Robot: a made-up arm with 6 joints.
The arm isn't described. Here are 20 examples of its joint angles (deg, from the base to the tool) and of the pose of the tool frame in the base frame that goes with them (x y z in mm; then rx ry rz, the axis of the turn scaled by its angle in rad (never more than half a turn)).
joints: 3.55 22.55 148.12 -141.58 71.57 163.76
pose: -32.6 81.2 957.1 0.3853 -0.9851 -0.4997
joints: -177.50 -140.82 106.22 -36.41 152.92 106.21
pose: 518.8 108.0 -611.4 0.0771 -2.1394 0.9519
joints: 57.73 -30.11 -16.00 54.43 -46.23 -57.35
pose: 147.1 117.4 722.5 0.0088 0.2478 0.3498
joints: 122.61 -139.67 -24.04 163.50 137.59 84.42
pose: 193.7 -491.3 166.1 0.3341 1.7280 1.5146
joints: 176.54 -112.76 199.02 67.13 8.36 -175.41
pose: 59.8 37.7 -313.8 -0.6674 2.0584 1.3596
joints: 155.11 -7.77 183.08 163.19 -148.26 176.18
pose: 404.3 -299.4 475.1 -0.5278 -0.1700 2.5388
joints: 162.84 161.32 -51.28 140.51 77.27 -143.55
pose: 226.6 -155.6 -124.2 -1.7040 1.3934 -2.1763
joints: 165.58 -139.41 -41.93 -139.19 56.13 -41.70
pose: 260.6 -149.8 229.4 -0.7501 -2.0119 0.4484
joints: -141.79 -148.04 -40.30 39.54 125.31 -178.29
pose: 298.4 338.9 141.4 -0.2113 0.8569 -0.0705
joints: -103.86 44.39 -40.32 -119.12 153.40 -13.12
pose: -15.1 -276.4 10.5 1.3913 -0.1655 2.1643
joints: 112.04 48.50 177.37 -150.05 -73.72 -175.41
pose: -125.9 66.2 816.0 2.0393 -2.2024 -0.7830
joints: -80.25 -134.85 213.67 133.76 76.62 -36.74
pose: 93.1 -108.6 -208.2 -0.8462 0.7157 0.3779
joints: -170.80 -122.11 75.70 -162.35 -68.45 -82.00
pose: 829.4 32.0 -219.8 0.7426 1.1141 -0.9911
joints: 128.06 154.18 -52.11 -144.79 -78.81 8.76
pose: 36.5 -187.1 -33.4 -0.0709 1.1378 -1.2507
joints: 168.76 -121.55 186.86 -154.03 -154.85 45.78
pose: 132.7 -123.5 -487.5 -0.3295 -1.2272 -0.5739
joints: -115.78 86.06 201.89 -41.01 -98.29 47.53
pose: -215.6 -262.4 592.7 -1.0799 0.5805 -1.2554
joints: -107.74 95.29 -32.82 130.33 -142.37 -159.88
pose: -10.7 -258.6 -310.8 -0.8582 0.9007 -2.3453
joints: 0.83 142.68 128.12 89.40 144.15 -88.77
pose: 736.4 9.6 -245.4 0.3150 0.0658 2.5109
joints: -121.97 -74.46 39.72 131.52 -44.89 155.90
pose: 429.9 556.1 627.3 -1.3795 -1.8170 0.3063
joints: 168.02 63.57 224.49 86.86 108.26 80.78
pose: 40.8 -2.7 381.8 0.4406 -0.3867 -2.0535
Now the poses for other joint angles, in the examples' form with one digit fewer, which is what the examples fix.
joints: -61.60 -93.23 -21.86 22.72 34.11 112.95
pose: -256 269 539 1.974 0.053 1.889
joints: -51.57 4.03 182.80 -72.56 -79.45 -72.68
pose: -279 301 702 -0.185 -0.423 0.791
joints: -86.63 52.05 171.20 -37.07 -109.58 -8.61
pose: -72 -208 834 -0.172 -0.001 -0.909
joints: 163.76 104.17 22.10 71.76 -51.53 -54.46
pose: -575 202 -408 -2.082 -0.670 1.364
